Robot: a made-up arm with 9 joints. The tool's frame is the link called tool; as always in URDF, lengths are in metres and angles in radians. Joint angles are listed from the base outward.
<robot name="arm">
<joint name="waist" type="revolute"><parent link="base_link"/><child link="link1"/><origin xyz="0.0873 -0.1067 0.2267" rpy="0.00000 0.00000 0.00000"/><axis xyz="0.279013 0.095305 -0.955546"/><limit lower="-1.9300" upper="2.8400"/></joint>
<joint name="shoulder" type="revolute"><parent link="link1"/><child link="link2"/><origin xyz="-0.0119 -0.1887 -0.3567" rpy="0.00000 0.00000 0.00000"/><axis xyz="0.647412 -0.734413 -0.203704"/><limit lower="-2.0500" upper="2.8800"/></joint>
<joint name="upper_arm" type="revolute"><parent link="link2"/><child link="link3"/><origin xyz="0.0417 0.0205 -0.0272" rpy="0.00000 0.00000 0.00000"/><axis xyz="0 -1 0"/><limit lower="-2.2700" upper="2.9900"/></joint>
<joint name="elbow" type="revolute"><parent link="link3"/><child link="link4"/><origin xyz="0.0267 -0.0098 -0.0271" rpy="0.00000 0.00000 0.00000"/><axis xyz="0 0 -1"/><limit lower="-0.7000" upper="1.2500"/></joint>
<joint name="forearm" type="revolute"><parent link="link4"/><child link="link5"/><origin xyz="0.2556 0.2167 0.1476" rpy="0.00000 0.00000 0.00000"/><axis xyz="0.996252 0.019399 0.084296"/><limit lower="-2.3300" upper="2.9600"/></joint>
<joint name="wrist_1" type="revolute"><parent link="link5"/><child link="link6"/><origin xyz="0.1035 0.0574 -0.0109" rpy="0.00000 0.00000 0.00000"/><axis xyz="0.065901 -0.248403 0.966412"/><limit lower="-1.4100" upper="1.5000"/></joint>
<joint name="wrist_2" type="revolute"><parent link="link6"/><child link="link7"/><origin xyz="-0.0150 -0.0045 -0.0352" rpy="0.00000 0.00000 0.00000"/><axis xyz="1 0 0"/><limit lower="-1.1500" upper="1.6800"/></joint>
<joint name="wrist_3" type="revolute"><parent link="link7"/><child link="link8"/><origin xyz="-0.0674 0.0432 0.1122" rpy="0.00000 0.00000 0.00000"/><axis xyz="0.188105 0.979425 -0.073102"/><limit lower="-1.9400" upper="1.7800"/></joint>
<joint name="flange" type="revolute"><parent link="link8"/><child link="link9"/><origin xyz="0.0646 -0.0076 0.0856" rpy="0.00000 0.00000 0.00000"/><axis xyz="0 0 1"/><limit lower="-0.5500" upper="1.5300"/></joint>
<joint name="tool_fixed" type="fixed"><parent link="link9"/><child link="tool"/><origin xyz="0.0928 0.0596 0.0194" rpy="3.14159 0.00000 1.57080"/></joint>
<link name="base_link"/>
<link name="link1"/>
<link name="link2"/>
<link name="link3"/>
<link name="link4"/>
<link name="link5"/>
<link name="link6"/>
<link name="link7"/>
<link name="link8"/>
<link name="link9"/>
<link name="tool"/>
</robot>
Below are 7 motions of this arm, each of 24 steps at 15 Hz.
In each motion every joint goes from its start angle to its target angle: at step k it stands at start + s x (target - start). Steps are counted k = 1, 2, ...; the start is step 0. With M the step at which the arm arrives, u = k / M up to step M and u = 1 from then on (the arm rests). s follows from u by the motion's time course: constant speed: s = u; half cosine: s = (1 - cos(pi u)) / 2; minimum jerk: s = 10 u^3 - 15 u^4 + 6 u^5.
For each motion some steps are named. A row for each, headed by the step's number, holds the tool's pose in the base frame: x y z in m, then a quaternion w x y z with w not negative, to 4 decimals.
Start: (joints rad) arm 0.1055 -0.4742 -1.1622 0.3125 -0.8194 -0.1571 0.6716 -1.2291 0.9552
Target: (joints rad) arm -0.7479 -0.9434 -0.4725 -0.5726 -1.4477 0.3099 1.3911 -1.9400 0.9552
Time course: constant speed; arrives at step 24
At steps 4, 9, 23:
4: 0.2641 0.0066 -0.5667 0.0793 0.0372 0.9249 -0.3699
9: 0.2247 0.0358 -0.4996 0.1546 -0.0954 0.9498 -0.2546
23: 0.0604 0.0002 -0.3592 0.1572 -0.4605 0.8725 0.0437

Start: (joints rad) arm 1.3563 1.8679 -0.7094 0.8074 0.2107 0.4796 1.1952 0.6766 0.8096
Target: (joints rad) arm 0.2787 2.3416 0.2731 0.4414 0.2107 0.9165 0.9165 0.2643 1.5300
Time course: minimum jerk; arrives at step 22
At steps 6, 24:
6: -0.4385 -0.5050 -0.1484 0.5572 -0.0068 0.3189 0.7667
24: -0.3167 -0.6044 -0.3057 0.9284 -0.2054 0.1282 0.2818

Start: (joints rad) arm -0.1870 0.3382 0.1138 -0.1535 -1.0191 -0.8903 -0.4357 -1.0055 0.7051
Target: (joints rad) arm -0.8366 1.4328 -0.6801 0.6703 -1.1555 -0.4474 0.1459 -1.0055 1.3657
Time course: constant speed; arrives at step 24
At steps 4, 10, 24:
4: 0.5702 0.2135 0.1089 0.6501 0.4065 0.4792 -0.4272
10: 0.5759 0.1809 0.1760 0.5921 0.3675 0.6067 -0.3823
24: 0.5611 0.1490 0.2388 0.4456 0.1142 0.8585 -0.2265

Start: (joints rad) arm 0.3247 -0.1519 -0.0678 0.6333 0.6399 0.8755 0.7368 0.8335 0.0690
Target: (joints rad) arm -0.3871 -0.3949 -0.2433 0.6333 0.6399 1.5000 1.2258 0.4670 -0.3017
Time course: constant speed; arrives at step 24
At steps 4, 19, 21, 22, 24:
4: 0.6324 -0.3677 -0.0465 0.4779 -0.3188 -0.7739 -0.2668
19: 0.7576 -0.1509 -0.1369 0.5661 -0.1211 -0.8137 -0.0518
21: 0.7675 -0.1184 -0.1527 0.5782 -0.0973 -0.8099 -0.0173
22: 0.7716 -0.1019 -0.1611 0.5840 -0.0859 -0.8072 0.0006
24: 0.7782 -0.0687 -0.1786 0.5951 -0.0639 -0.8002 0.0374

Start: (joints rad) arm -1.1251 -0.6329 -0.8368 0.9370 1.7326 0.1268 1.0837 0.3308 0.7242
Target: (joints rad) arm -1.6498 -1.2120 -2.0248 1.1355 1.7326 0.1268 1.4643 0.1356 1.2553
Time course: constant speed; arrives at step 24
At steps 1, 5, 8, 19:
1: 0.8029 -0.2690 -0.1918 0.3858 -0.2304 -0.7497 -0.4859
5: 0.8100 -0.3128 -0.1514 0.2961 -0.2409 -0.8159 -0.4343
8: 0.8123 -0.3350 -0.1023 0.2210 -0.2337 -0.8626 -0.3904
19: 0.7642 -0.3053 0.1470 0.0854 0.1074 0.9710 0.1957

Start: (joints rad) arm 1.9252 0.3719 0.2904 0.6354 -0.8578 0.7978 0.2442 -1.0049 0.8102
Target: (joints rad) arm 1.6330 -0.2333 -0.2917 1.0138 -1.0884 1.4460 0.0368 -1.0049 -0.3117
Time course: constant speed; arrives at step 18
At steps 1, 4, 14, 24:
1: -0.0676 -0.3340 0.1280 0.2021 0.9036 0.2719 -0.2622
4: -0.0495 -0.3876 0.0608 0.1546 0.9249 0.2924 -0.1878
14: 0.0255 -0.4835 -0.2080 0.1077 -0.9503 -0.2900 0.0364
24: 0.0403 -0.4831 -0.3231 0.2360 -0.9364 -0.2571 0.0358

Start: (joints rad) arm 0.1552 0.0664 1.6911 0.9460 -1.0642 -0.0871 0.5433 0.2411 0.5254
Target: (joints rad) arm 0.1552 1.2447 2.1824 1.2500 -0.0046 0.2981 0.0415 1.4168 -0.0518
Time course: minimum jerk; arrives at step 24
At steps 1, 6, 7, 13, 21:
1: -0.1916 -0.3918 0.3903 0.3001 0.7744 0.2382 0.5036
6: -0.2718 -0.4428 0.3297 0.2396 0.7254 0.2227 0.6056
7: -0.3052 -0.4627 0.2955 0.2137 0.6969 0.2174 0.6491
13: -0.4579 -0.5174 -0.0642 0.0924 0.3799 0.2224 0.8931
21: -0.4032 -0.4074 -0.3663 0.1591 0.1227 0.2527 0.9464

